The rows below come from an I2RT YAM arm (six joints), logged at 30 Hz.
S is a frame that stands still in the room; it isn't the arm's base.
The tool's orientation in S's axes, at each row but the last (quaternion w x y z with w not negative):
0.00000, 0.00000, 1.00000, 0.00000
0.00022, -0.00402, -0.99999, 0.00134
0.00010, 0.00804, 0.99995, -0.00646
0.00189, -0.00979, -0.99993, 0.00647
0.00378, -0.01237, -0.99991, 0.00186
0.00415, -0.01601, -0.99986, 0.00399
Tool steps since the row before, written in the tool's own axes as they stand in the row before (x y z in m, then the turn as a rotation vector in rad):
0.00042, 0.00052, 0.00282, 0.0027, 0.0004, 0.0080
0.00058, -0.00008, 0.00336, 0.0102, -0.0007, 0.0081
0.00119, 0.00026, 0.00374, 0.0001, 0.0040, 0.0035
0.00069, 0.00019, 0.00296, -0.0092, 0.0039, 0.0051
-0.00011, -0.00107, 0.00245, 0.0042, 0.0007, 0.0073
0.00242, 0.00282, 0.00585, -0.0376, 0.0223, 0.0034
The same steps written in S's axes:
-0.00042, 0.00052, -0.00282, -0.0027, 0.0004, -0.0080
-0.00058, -0.00008, -0.00336, -0.0102, -0.0006, -0.0081
-0.00119, 0.00023, -0.00374, 0.0000, 0.0040, -0.0036
-0.00070, 0.00017, -0.00296, 0.0093, 0.0037, -0.0052
0.00006, -0.00108, -0.00245, -0.0042, 0.0008, -0.0073
-0.00238, 0.00285, -0.00585, 0.0383, 0.0211, -0.0039

